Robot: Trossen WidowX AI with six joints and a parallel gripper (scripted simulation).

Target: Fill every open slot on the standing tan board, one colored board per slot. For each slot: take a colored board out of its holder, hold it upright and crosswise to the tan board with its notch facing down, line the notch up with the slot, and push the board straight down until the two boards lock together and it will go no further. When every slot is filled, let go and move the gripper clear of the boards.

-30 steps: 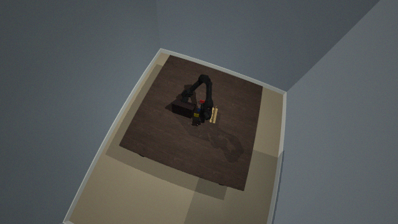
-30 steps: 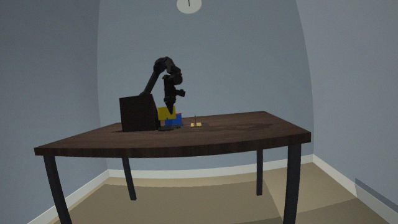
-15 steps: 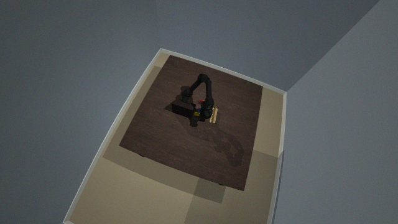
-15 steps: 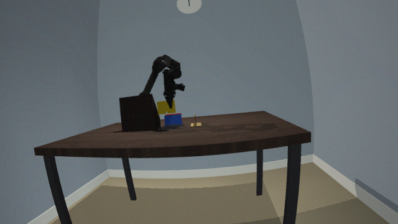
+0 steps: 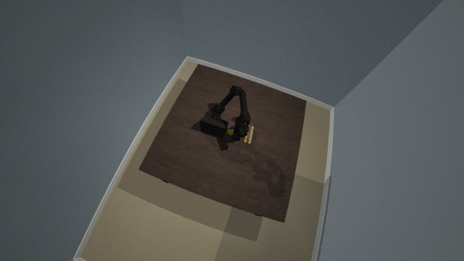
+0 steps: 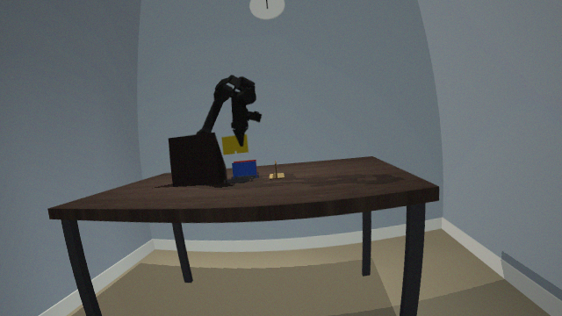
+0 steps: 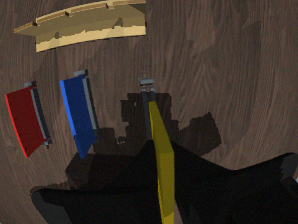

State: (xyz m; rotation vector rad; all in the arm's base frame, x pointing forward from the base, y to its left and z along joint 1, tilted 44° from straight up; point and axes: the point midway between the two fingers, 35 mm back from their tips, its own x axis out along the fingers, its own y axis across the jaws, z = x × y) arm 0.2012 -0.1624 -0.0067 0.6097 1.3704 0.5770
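The tan board lies 13 cm ahead of my gripper tip, 9 cm to the left of it and 11 cm below it. The rest, counted from my gripper tip: red board (20 cm to the left, 11 cm below); yellow board (3 cm behind); blue board (9 cm to the left, 11 cm below).
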